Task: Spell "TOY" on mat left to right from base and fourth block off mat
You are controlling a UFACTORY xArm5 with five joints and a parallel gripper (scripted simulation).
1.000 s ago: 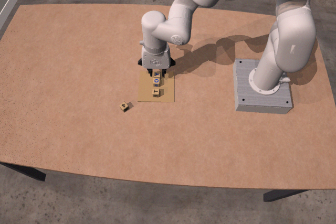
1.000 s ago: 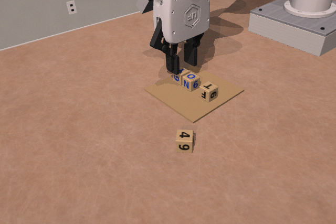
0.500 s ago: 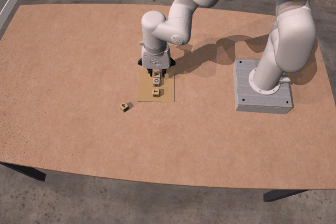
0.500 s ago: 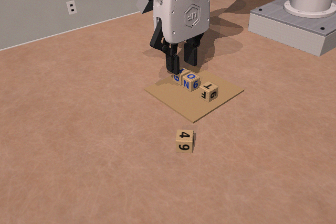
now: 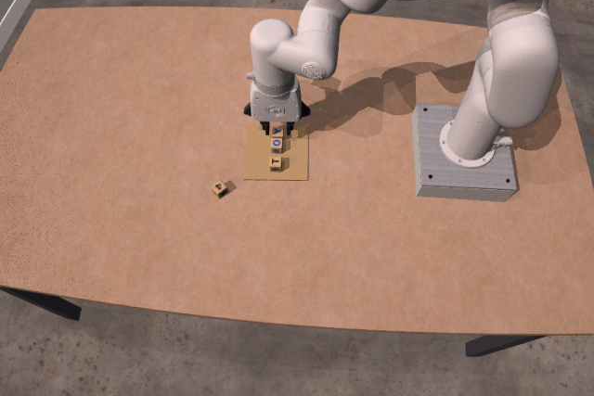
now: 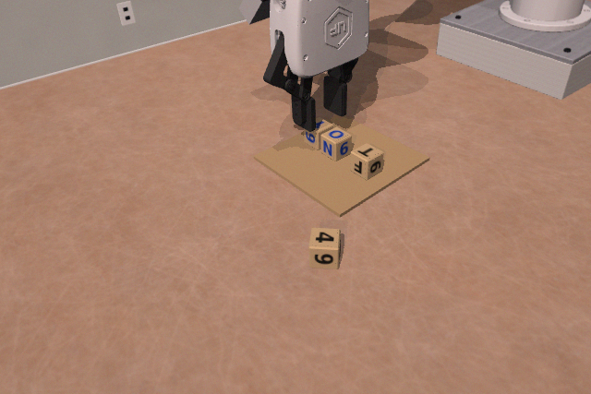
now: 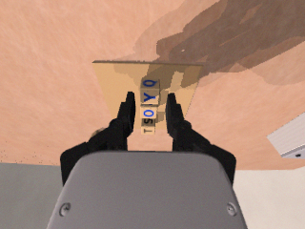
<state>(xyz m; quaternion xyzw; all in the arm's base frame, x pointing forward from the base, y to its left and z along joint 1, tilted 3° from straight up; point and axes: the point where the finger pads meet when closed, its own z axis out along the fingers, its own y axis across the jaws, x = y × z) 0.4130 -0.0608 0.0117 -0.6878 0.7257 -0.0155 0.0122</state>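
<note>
The O block lies 40 mm below my hand and 30 mm to the left of it. From my hand the other things lie so: tan mat: 50 mm below, 40 mm to the left, 10 mm ahead; then T block: 80 mm to the left, 40 mm below, 10 mm ahead.
</note>
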